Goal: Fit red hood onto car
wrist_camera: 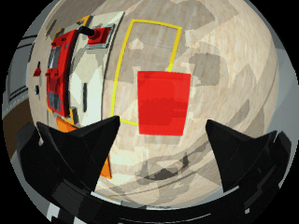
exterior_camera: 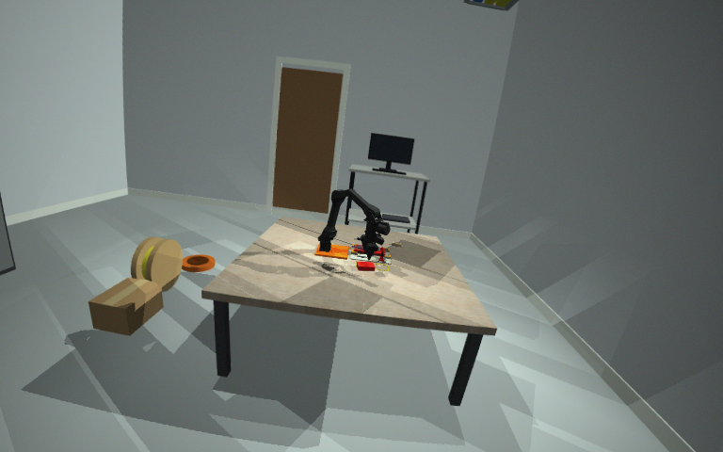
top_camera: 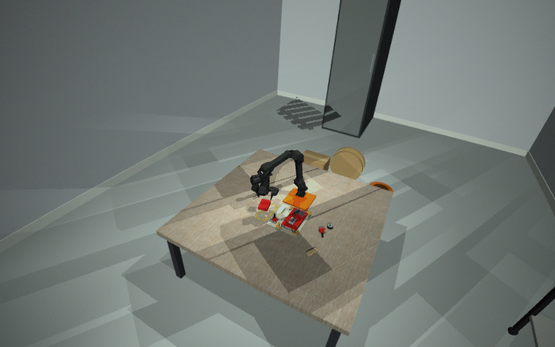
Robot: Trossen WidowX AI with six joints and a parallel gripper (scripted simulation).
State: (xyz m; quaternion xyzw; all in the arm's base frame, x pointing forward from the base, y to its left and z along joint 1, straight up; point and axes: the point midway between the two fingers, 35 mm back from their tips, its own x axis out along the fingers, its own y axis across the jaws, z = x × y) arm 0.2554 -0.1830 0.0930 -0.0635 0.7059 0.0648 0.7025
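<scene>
Right now the red hood is 6 cm below my gripper tip. Also, from my gripper tip: tan block 46 cm to the left, 24 cm ahead, 6 cm below.
</scene>
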